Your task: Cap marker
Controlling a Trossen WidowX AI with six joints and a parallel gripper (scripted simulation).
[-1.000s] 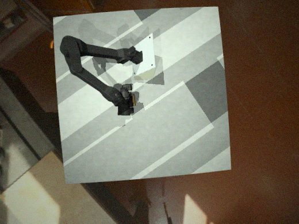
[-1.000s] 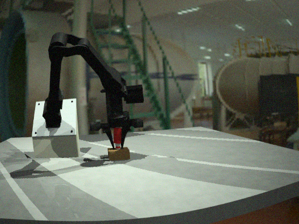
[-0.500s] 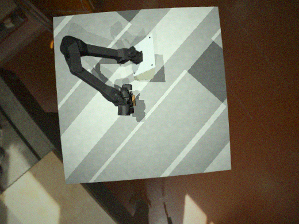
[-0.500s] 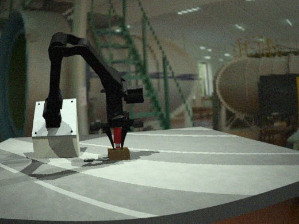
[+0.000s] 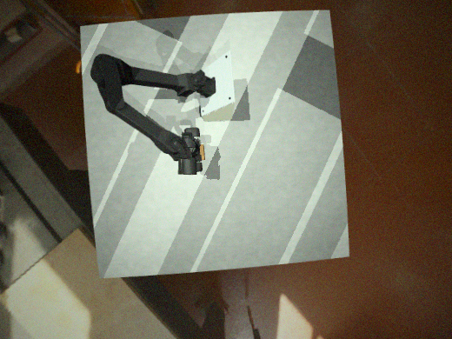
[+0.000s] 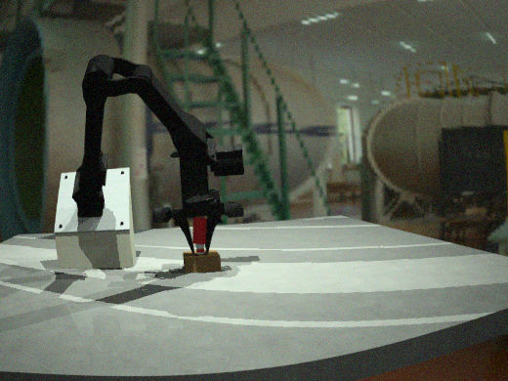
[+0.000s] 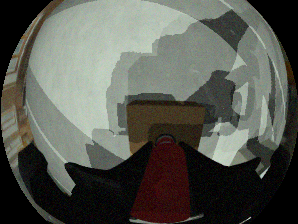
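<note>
My gripper tip is now 50 mm below the red cap. From my gripper tip the other things lie so: brown holder block 20 mm below.
</note>
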